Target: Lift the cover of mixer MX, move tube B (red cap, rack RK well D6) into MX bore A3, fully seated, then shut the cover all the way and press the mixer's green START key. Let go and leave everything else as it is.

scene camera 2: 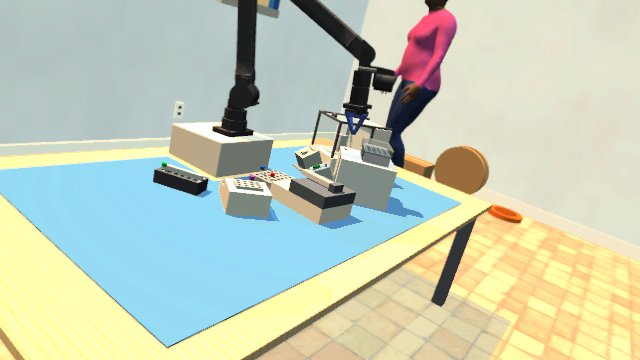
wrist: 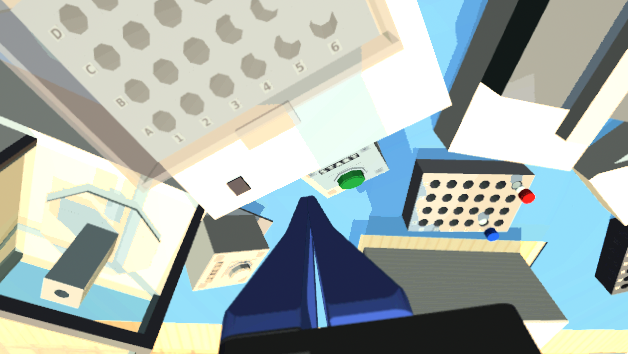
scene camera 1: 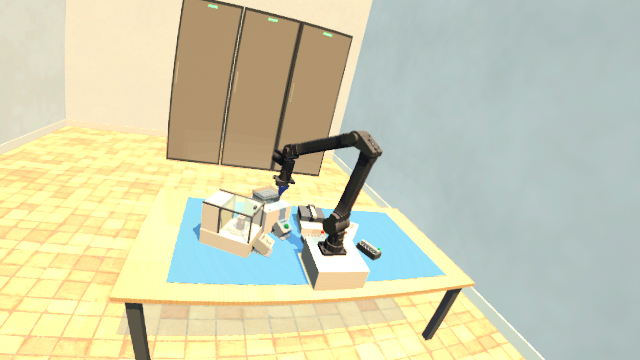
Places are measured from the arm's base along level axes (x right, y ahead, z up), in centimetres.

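Pixels of known places: gripper, between the fingertips: [scene camera 2: 353, 134] [wrist: 308, 205] [scene camera 1: 279, 195]; arm's base, origin of its link: [scene camera 2: 232, 133] [scene camera 1: 331, 249].
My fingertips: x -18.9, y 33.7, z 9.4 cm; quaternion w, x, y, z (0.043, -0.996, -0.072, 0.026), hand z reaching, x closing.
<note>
For each thing: its top centre in the pictures, then the offset to it from my fingertips. "pt": a spot on its surface instead.
- Mixer MX, centre of its top: [wrist: 278, 158] [scene camera 2: 359, 139] [scene camera 1: 275, 195] dx -1.4, dy +1.9, dz -1.0 cm
- green START key, centre of its top: [wrist: 352, 184] [scene camera 2: 317, 164] [scene camera 1: 286, 224] dx +4.5, dy -7.6, dz -12.6 cm
- Tube B's red cap, centre of its top: [wrist: 529, 198] [scene camera 2: 272, 173] [scene camera 1: 322, 231] dx +24.2, dy -10.5, dz -14.6 cm
- rack RK, centre of its top: [wrist: 468, 204] [scene camera 2: 273, 175] [scene camera 1: 315, 238] dx +19.4, dy -13.4, dz -17.0 cm
- glass-sided balance, a spot on its surface: [scene camera 1: 210, 237] pt dx -33.5, dy -17.2, dz -15.3 cm
- small console, a spot on its surface: [wrist: 230, 267] pt dx -8.0, dy -19.8, dz -13.0 cm
- dark-topped device, centre of its top: [wrist: 623, 85] [scene camera 2: 317, 174] [scene camera 1: 313, 211] dx +22.5, dy +3.4, dz -9.8 cm
- white block, centre of its top: [scene camera 2: 246, 180] [scene camera 1: 347, 225] dx +40.5, dy -6.5, dz -13.0 cm
- black rack, centre of its top: [scene camera 2: 182, 169] [scene camera 1: 370, 245] dx +47.9, dy -22.9, dz -15.2 cm
- blue cap, centre of its top: [wrist: 493, 237] [scene camera 2: 262, 166] dx +22.3, dy -16.2, dz -14.6 cm
Mixer MX [scene camera 1: 276, 216] [scene camera 2: 367, 181] [wrist: 420, 100] is a tall white box. Its clear cover [scene camera 1: 265, 193] [scene camera 2: 378, 148] lies shut over the bore block, whose labelled bores show through it in the wrist view. The green START key [scene camera 1: 286, 226] [scene camera 2: 316, 166] [wrist: 351, 178] is on a small console beside it. Tube B's red cap [scene camera 1: 322, 232] [scene camera 2: 272, 174] [wrist: 526, 196] stands at a corner of rack RK [scene camera 2: 286, 177] [wrist: 465, 166]. My gripper [scene camera 1: 282, 193] [scene camera 2: 354, 133] [wrist: 308, 205] is shut and empty, pointing down above the mixer's front side. Bore A3 holds no visible tube.
A glass-sided balance [scene camera 1: 210, 237] stands beside the mixer, with another small console [scene camera 1: 263, 245] [scene camera 2: 307, 157] [wrist: 230, 267]. A dark-topped device [scene camera 2: 322, 192], a white block [scene camera 2: 247, 202] and a black rack [scene camera 1: 369, 249] [scene camera 2: 180, 181] stand on the mat. A blue cap [scene camera 2: 262, 168] [wrist: 491, 234] shows at the rack.
</note>
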